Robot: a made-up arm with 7 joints. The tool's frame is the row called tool.
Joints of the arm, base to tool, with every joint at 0 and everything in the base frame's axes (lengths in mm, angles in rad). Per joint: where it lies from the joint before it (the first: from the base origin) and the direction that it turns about. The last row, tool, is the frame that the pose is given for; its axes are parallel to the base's.
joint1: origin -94 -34 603 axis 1 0 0
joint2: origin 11 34 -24 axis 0 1 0
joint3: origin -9 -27 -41 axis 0 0 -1
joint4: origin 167 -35 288 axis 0 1 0
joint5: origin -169 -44 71 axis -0.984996 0.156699 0.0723
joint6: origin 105 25 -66 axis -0.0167 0.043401 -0.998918
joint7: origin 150 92 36 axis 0 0 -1
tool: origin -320 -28 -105
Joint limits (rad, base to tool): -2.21..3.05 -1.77..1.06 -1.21..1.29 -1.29..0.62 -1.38..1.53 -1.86..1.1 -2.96..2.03
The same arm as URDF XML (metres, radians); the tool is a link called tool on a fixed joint. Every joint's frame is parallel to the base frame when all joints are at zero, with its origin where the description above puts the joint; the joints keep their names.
<robot name="arm">
  <joint name="tool_fixed" type="fixed">
    <parent link="link7"/>
    <child link="tool"/>
    <origin xyz="-0.3200 -0.0280 -0.1050" rpy="0.0000 0.0000 0.0000"/>
  </joint>
  <joint name="joint7" type="revolute">
    <parent link="link6"/>
    <child link="link7"/>
    <origin xyz="0.1500 0.0920 0.0360" rpy="0.0000 0.0000 0.0000"/>
    <axis xyz="0 0 -1"/>
    <limit lower="-2.9600" upper="2.0300"/>
  </joint>
  <joint name="joint6" type="revolute">
    <parent link="link5"/>
    <child link="link6"/>
    <origin xyz="0.1050 0.0250 -0.0660" rpy="0.0000 0.0000 0.0000"/>
    <axis xyz="-0.0167 0.043401 -0.998918"/>
    <limit lower="-1.8600" upper="1.1000"/>
  </joint>
  <joint name="joint5" type="revolute">
    <parent link="link4"/>
    <child link="link5"/>
    <origin xyz="-0.1690 -0.0440 0.0710" rpy="0.0000 0.0000 0.0000"/>
    <axis xyz="-0.984996 0.156699 0.0723"/>
    <limit lower="-1.3800" upper="1.5300"/>
  </joint>
  <joint name="joint4" type="revolute">
    <parent link="link3"/>
    <child link="link4"/>
    <origin xyz="0.1670 -0.0350 0.2880" rpy="0.0000 0.0000 0.0000"/>
    <axis xyz="0 1 0"/>
    <limit lower="-1.2900" upper="0.6200"/>
  </joint>
  <joint name="joint3" type="revolute">
    <parent link="link2"/>
    <child link="link3"/>
    <origin xyz="-0.0090 -0.0270 -0.0410" rpy="0.0000 0.0000 0.0000"/>
    <axis xyz="0 0 -1"/>
    <limit lower="-1.2100" upper="1.2900"/>
  </joint>
  <joint name="joint2" type="revolute">
    <parent link="link1"/>
    <child link="link2"/>
    <origin xyz="0.0110 0.0340 -0.0240" rpy="0.0000 0.0000 0.0000"/>
    <axis xyz="0 1 0"/>
    <limit lower="-1.7700" upper="1.0600"/>
  </joint>
  <joint name="joint1" type="revolute">
    <parent link="base"/>
    <child link="link1"/>
    <origin xyz="-0.0940 -0.0340 0.6030" rpy="0.0000 0.0000 0.0000"/>
    <axis xyz="1 0 0"/>
    <limit lower="-2.2100" upper="3.0500"/>
  </joint>
  <link name="base"/>
  <link name="link1"/>
  <link name="link2"/>
  <link name="link3"/>
  <link name="link4"/>
  <link name="link5"/>
  <link name="link6"/>
  <link name="link7"/>
  <link name="tool"/>
</robot>

